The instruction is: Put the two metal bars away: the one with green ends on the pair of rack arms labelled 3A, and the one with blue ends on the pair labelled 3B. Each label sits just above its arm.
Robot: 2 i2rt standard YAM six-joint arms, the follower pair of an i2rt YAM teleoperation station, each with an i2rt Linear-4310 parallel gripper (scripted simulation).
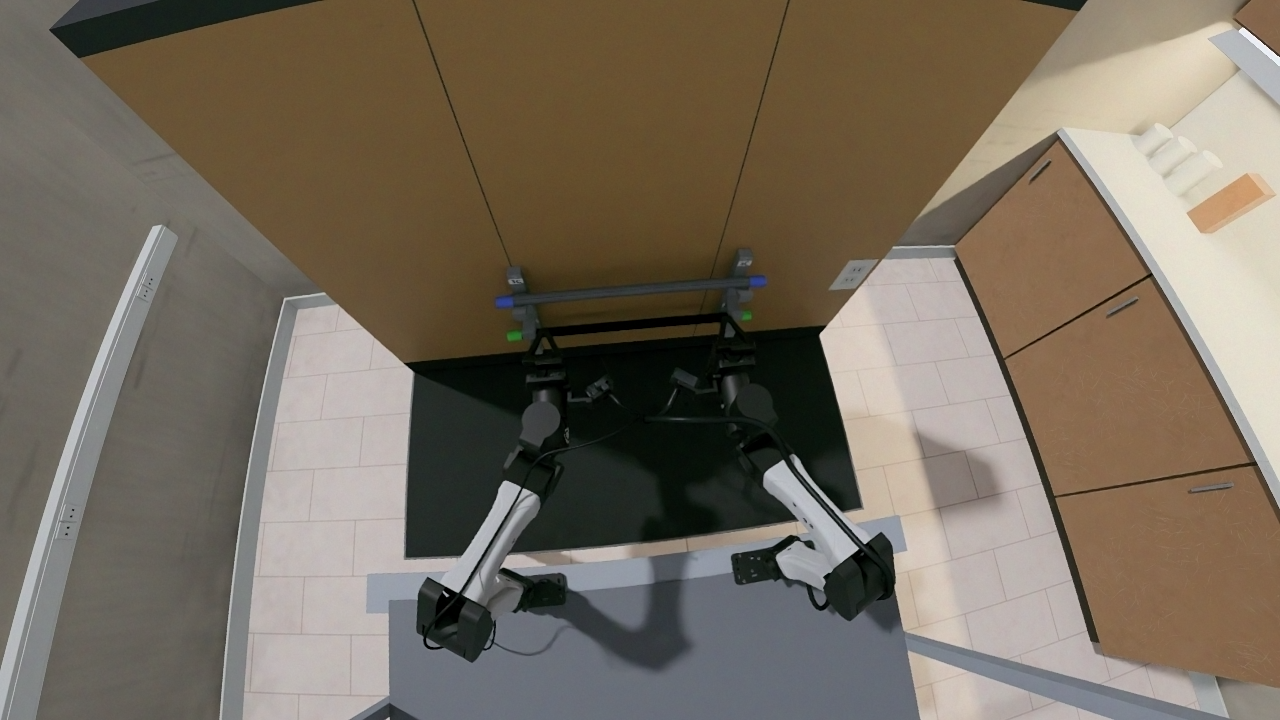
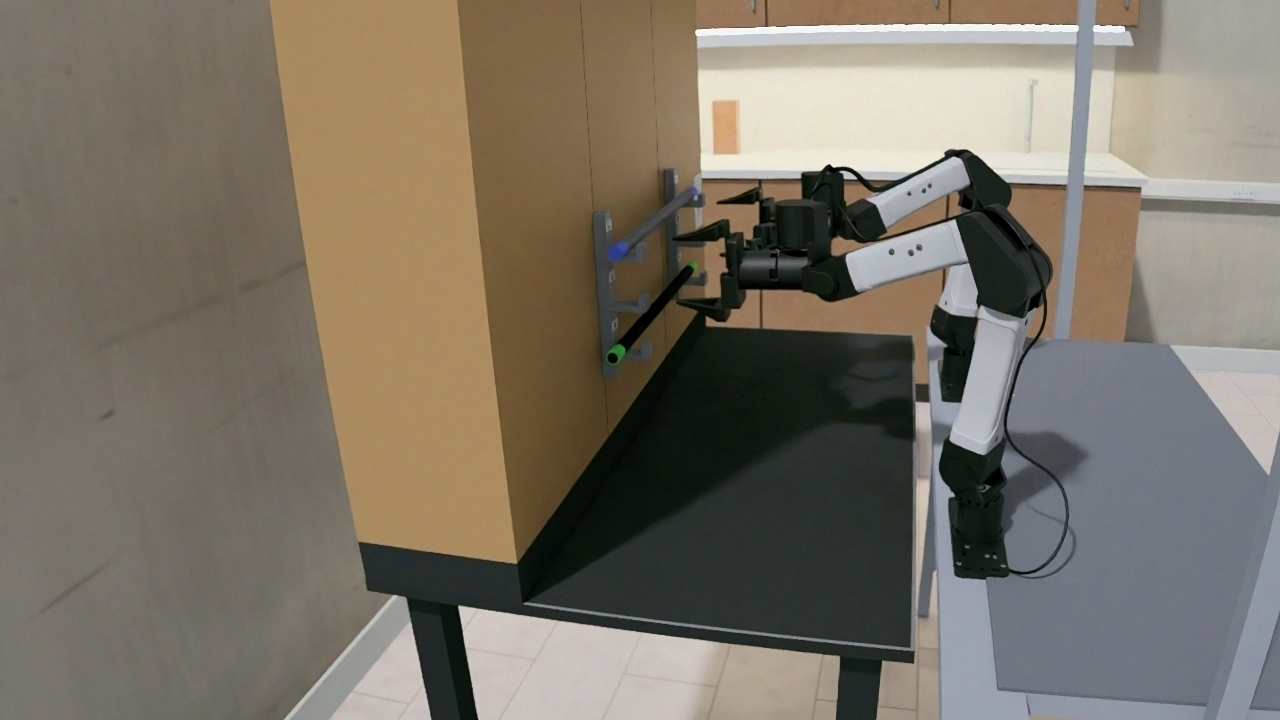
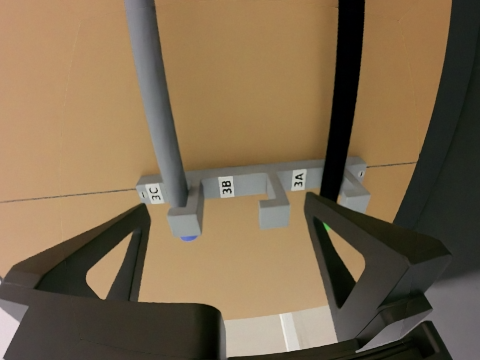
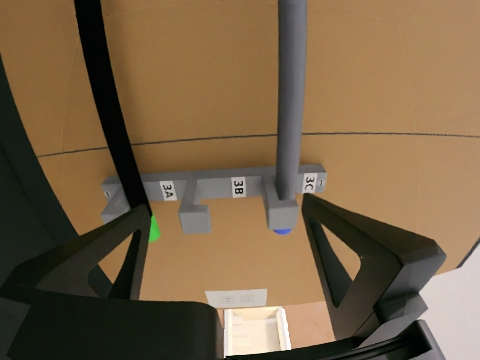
Labels:
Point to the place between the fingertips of my left gripper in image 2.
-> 674, 270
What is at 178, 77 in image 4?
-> A brown wall panel.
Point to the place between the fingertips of my right gripper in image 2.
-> At 718, 228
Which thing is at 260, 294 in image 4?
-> A white outlet plate.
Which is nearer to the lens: the green-ended black bar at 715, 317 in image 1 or the blue-ended grey bar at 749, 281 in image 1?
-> The blue-ended grey bar.

